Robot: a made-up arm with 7 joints. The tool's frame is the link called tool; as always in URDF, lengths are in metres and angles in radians. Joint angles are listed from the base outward.
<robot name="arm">
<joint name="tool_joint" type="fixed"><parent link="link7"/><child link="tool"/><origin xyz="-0.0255 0.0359 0.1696" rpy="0 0 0"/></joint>
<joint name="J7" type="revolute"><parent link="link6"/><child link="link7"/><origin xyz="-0.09 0.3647 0.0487" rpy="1.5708 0 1.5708"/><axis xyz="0 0 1"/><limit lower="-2.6" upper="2.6"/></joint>
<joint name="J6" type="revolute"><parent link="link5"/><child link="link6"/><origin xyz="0.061 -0.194 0.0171" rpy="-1.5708 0 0"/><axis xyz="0 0 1"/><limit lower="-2.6" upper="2.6"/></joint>
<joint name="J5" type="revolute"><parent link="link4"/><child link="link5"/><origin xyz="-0.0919 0.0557 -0.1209" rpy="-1.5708 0 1.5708"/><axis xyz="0 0 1"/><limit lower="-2.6" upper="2.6"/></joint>
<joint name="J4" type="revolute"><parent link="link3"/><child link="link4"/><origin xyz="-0.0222 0.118 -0.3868" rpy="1.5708 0 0"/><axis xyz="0 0 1"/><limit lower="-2.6" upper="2.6"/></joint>
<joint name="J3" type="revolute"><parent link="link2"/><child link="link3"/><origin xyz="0.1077 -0.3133 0.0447" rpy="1.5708 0 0"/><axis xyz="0 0 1"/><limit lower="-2.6" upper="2.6"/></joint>
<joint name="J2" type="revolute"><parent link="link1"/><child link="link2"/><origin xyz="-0.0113 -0.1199 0.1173" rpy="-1.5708 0 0"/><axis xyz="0 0 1"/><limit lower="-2.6" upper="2.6"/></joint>
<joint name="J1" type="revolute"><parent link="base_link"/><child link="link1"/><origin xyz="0 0 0.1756" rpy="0 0 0"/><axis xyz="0 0 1"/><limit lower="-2.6" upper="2.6"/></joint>
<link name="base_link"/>
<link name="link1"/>
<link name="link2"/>
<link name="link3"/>
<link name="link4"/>
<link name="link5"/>
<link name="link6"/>
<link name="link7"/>
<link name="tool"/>
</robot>
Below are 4 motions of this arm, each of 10 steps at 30 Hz.
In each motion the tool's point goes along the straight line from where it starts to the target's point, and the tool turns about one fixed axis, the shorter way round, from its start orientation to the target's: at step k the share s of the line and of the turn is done. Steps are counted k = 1, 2, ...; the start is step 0. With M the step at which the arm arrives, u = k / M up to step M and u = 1 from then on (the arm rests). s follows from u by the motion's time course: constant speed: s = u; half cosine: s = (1 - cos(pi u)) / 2; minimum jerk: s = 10 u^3 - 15 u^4 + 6 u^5.
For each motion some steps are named. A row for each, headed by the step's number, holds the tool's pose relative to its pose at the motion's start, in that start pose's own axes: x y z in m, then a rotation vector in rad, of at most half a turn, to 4 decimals.
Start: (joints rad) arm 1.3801 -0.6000 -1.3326 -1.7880 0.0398 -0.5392 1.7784
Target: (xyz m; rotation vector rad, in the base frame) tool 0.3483 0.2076 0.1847 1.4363 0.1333 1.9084
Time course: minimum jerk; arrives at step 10
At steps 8, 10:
8: -0.0463 0.0663 -0.0510 -0.1259 -0.1382 0.0791
10: -0.0491 0.0704 -0.0541 -0.1337 -0.1467 0.0840

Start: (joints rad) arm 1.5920 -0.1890 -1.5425 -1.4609 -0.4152 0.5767 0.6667
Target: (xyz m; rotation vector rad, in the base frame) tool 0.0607 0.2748 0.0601 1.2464 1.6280 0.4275
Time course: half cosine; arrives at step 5
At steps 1, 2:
1: -0.0008 0.0015 0.0031 -0.0028 -0.0094 0.0101
2: -0.0029 0.0053 0.0114 -0.0102 -0.0342 0.0365

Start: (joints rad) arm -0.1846 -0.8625 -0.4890 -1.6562 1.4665 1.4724 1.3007
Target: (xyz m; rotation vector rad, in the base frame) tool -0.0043 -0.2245 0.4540 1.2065 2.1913 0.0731
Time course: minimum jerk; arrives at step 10
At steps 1, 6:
1: 0.0007 -0.0004 -0.0014 0.0029 0.0004 0.0038
6: 0.0529 -0.0345 -0.1105 0.2284 0.0325 0.3039

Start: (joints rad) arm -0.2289 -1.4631 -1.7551 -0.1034 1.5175 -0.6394 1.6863
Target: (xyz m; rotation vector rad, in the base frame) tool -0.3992 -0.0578 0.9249 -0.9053 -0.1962 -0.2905
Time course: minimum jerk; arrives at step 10
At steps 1, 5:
1: -0.0020 0.0016 0.0004 -0.0039 -0.0018 -0.0030
5: -0.1187 0.0930 0.0261 -0.2289 -0.1062 -0.1731

